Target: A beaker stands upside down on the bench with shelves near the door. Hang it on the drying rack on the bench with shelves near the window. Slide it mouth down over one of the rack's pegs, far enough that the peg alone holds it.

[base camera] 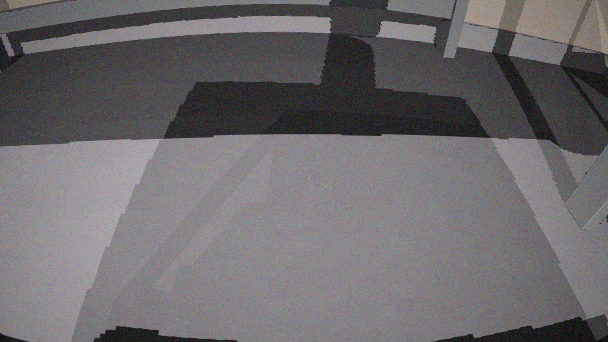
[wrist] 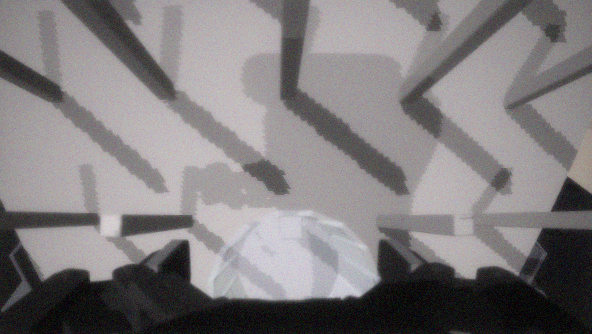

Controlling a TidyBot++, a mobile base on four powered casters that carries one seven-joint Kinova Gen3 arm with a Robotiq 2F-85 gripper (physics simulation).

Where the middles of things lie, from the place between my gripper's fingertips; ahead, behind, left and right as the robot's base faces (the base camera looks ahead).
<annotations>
Right now the clear glass beaker (wrist: 291, 258) is 1 cm ahead of my hand and 2 cm below it.
</annotations>
